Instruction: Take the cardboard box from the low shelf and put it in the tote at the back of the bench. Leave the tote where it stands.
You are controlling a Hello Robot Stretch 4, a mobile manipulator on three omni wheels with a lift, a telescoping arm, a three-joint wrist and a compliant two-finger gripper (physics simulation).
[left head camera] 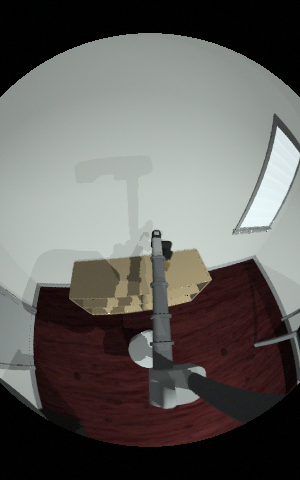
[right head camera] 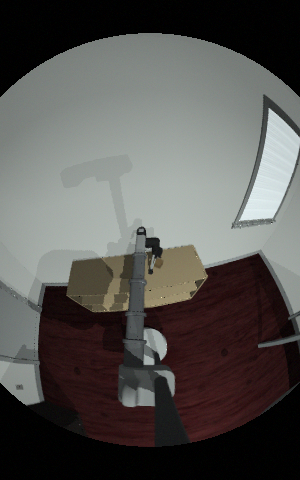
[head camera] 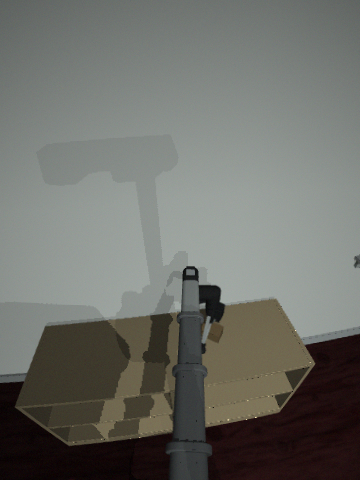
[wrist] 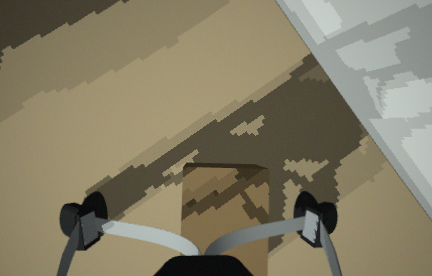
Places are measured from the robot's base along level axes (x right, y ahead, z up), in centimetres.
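Where they show: gripper, fingertip midpoint: (right head camera: 154, 264) (head camera: 209, 336) (wrist: 202, 209); robot's base at its link origin: (left head camera: 148, 347) (right head camera: 146, 345).
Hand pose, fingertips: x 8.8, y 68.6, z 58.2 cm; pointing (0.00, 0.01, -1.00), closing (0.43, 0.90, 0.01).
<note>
Each offset is from my fingertips to the top centre of the thing. "pt": to the spot under its first point. Level surfaces: height alone.
The brown cardboard box {dx +1.1, dy +1.1, dz +5.0 cm} (head camera: 215, 332) (right head camera: 158, 262) (wrist: 225, 200) lies on top of the low tan shelf {dz +0.0 cm} (head camera: 260, 340) (left head camera: 187, 265) (right head camera: 182, 265) (wrist: 125, 115). In the wrist view it shows below the middle, lined up between the two fingers, with free space on both sides; its near end is hidden behind the gripper's body. My gripper (wrist: 202, 209) is open and empty, its fingertips wide apart on either side of the box. In the head view the gripper is beside the box, partly hidden behind the arm. The tote and the bench do not show.
A pale wall (head camera: 270, 175) (wrist: 400, 100) rises right behind the shelf. The shelf's open compartments face the robot. My telescoping arm (head camera: 190, 400) reaches over the shelf. A window {pt dx +99.4, dy +34.8, dz +84.4 cm} (left head camera: 267, 180) (right head camera: 260, 170) is on the right wall. The floor {dz -61.0 cm} (left head camera: 215, 340) is dark red.
</note>
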